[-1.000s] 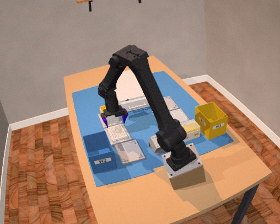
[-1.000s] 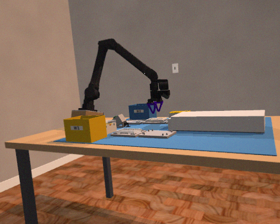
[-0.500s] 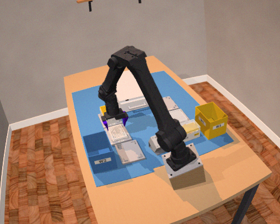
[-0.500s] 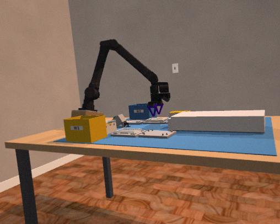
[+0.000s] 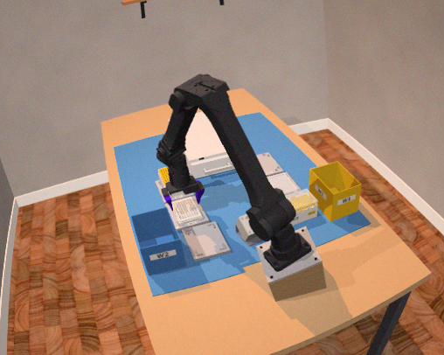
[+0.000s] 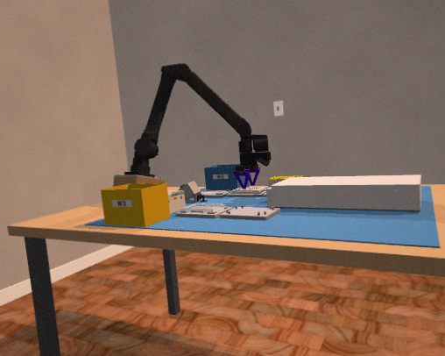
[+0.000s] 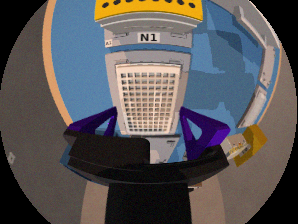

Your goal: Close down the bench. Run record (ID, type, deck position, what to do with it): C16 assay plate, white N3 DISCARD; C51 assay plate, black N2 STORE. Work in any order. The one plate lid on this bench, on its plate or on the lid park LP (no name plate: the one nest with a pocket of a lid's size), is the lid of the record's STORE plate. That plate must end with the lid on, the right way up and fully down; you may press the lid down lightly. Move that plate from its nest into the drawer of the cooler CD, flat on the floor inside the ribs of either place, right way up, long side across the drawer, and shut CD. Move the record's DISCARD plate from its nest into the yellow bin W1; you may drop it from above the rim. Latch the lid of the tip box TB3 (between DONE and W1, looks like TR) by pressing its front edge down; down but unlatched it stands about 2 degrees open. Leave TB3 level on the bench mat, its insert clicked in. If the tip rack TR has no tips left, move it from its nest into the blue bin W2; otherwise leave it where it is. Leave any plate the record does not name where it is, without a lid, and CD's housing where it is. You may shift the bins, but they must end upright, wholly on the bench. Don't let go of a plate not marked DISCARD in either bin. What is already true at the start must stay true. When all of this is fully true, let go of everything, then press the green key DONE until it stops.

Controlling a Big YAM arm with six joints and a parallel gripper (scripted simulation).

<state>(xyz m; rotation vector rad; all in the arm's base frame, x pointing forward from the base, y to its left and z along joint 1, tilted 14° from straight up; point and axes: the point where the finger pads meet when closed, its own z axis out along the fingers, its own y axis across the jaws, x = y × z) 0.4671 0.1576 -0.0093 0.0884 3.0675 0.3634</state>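
Right now the white assay plate is 2 cm below my hand. Round my hand: tip rack TR (16 cm ahead, 1 cm to the right, 1 cm above); lid park LP (18 cm behind, 4 cm below); name plate N1 (10 cm ahead, 3 cm below, 1 cm to the right).
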